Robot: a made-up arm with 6 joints.
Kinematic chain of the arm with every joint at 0, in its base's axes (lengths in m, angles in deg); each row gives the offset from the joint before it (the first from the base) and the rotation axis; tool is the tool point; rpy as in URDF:
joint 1: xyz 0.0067 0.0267 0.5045 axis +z
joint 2: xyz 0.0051 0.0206 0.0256 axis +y
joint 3: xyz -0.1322 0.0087 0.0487 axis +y
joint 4: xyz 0.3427 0.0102 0.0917 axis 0.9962 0 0.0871
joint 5: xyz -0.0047 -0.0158 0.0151 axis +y
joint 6: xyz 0.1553 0.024 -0.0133 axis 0.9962 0 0.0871
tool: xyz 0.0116 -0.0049 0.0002 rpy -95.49 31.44 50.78
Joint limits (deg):
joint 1: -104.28..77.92
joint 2: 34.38..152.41
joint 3: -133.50..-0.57
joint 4: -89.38..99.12
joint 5: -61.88..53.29
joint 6: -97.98..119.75
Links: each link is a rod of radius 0.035 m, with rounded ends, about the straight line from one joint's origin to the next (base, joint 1, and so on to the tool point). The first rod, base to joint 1, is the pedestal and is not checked.
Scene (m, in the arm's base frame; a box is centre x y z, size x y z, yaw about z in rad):
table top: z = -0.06
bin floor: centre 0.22 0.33 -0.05 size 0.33 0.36 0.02 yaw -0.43
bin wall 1: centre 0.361 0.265 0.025 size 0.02 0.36 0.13 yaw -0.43
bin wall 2: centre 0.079 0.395 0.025 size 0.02 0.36 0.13 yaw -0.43
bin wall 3: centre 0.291 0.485 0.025 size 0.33 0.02 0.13 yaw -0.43
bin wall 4: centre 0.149 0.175 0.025 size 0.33 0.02 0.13 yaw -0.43
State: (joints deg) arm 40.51 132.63 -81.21 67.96 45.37 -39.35
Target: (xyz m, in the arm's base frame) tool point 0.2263 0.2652 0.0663
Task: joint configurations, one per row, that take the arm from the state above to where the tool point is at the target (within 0.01 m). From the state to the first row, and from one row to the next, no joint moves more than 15 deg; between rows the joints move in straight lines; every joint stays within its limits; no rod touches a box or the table.
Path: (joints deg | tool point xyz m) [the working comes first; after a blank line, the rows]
Joints at the target: 36.58 152.41 -70.70 70.67 4.27 -39.99
Straight joint move there: clear.

1: 39.20 139.22 -77.71 68.86 31.67 -39.56 | 0.2561 0.3935 0.2021
2: 37.89 145.82 -74.20 69.77 17.97 -39.77 | 0.2475 0.3355 0.1270
3: 36.58 152.41 -70.70 70.67 4.27 -39.99 | 0.2263 0.2652 0.0663

